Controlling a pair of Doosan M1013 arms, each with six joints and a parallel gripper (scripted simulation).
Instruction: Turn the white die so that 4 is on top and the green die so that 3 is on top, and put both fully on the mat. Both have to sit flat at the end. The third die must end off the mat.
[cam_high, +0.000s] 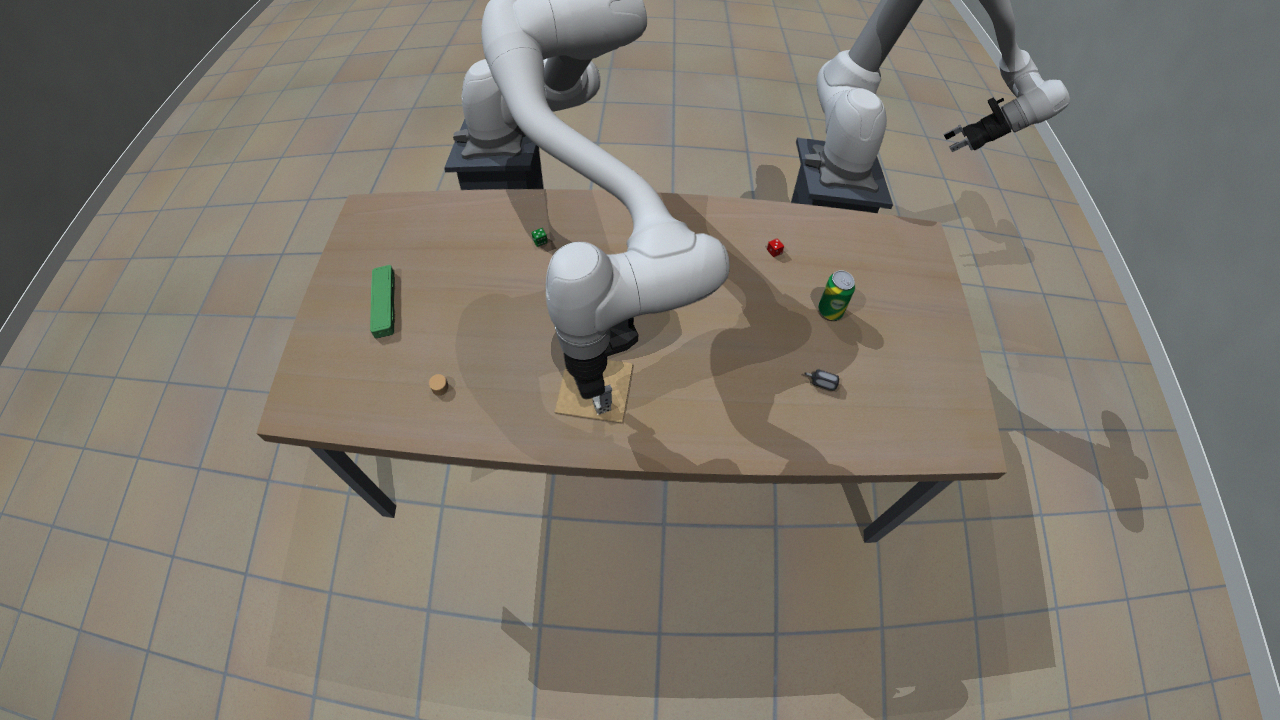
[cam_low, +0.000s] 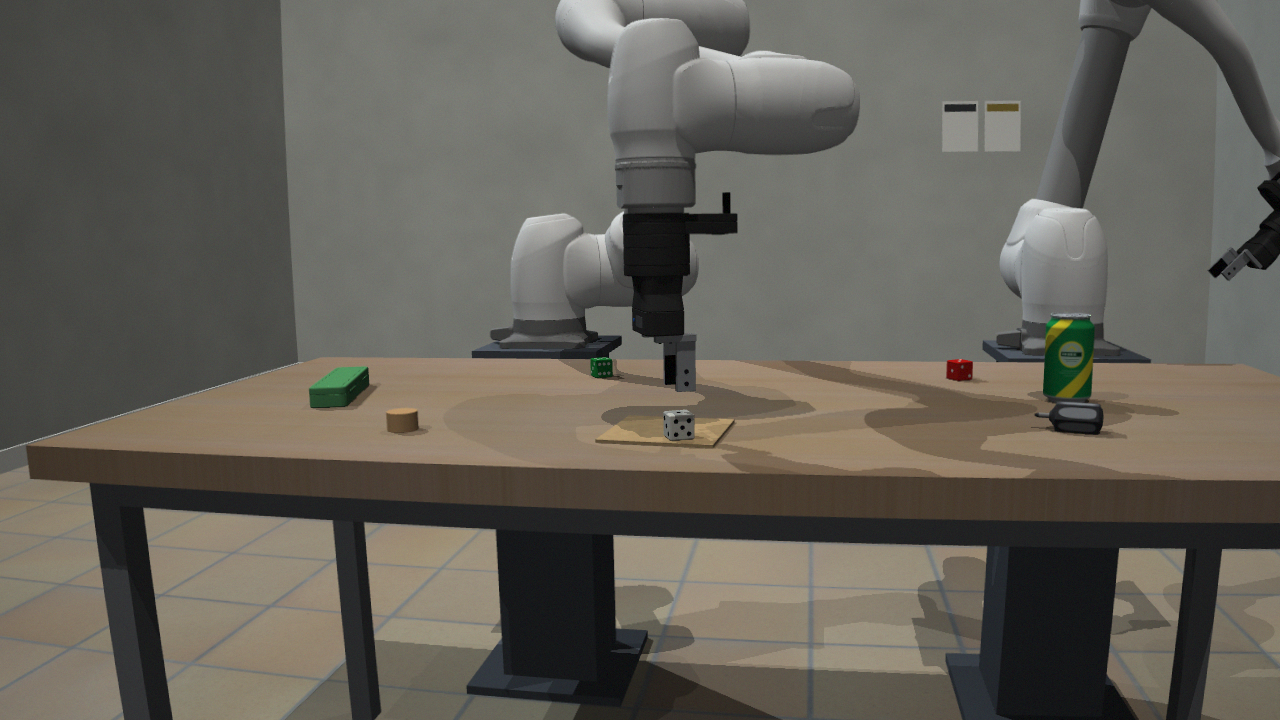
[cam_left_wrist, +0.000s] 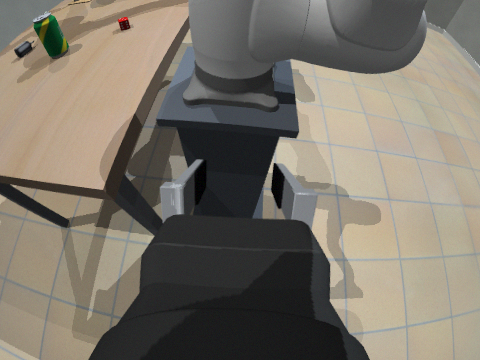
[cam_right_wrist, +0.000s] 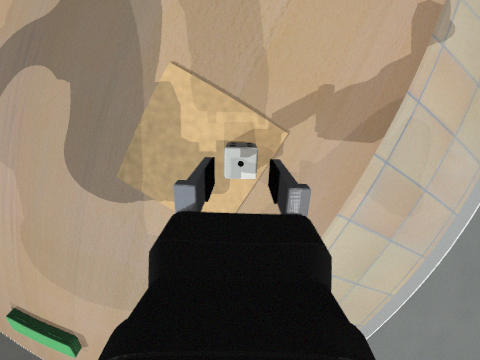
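Observation:
My right hand is 6 cm above the white die. From my right hand the other things lie so: tan mat: 8 cm below, 4 cm behind, 2 cm to the right; then wooden disc: 36 cm to the right, 7 cm below, 1 cm behind; then dark grey object: 46 cm to the left, 11 cm behind, 6 cm below.

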